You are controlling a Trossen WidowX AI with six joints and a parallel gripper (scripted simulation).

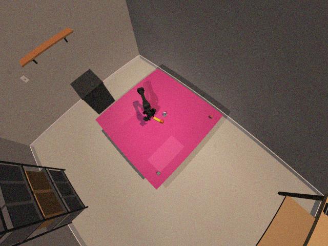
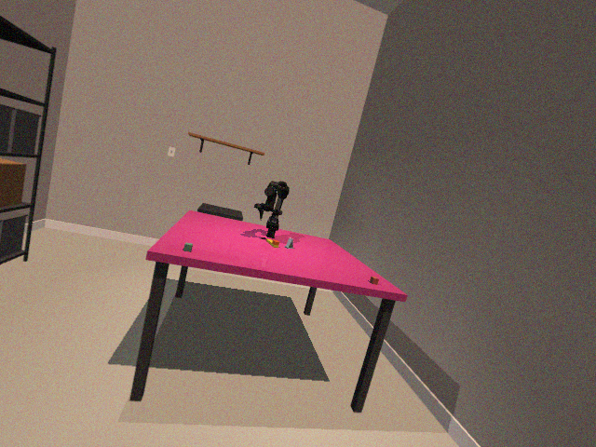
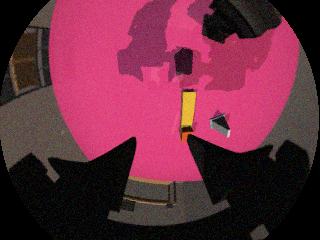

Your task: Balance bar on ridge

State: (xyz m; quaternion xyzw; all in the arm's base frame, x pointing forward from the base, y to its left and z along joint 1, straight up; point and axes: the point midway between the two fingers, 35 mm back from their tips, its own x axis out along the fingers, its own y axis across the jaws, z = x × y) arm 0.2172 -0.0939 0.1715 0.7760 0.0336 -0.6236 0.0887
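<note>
Right now my gripper tip is 12 cm above the bar, 8 cm to the right of it and 5 cm short of it. Round my gripper tip: small orange block 60 cm to the left, 52 cm ahead, 12 cm below; then small green block 52 cm ahead, 40 cm to the right, 12 cm below.
</note>
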